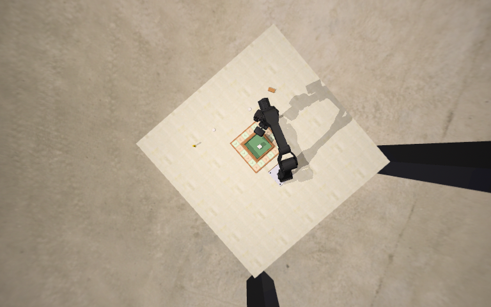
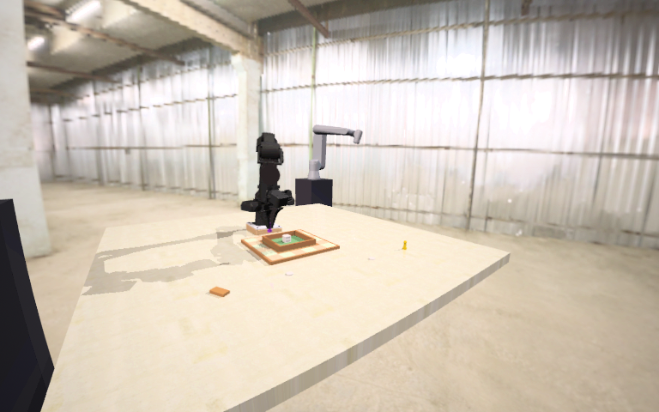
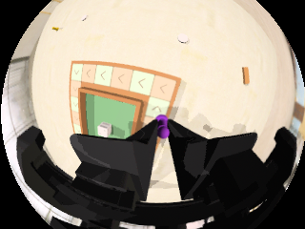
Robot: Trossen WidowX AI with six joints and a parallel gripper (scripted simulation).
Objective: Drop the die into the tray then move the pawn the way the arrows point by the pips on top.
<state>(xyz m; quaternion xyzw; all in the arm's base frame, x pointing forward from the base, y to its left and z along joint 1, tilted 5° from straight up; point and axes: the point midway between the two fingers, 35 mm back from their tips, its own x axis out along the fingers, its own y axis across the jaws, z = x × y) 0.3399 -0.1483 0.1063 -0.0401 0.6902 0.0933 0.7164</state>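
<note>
The white die is 90 mm behind my gripper tip, 120 mm to the left of it and 80 mm below it. From my gripper tip the other things lie so: orange block (140 mm ahead, 230 mm to the right, 100 mm below); then green tray (70 mm behind, 120 mm to the left, 100 mm below); then purple pawn (right at my gripper tip).
</note>
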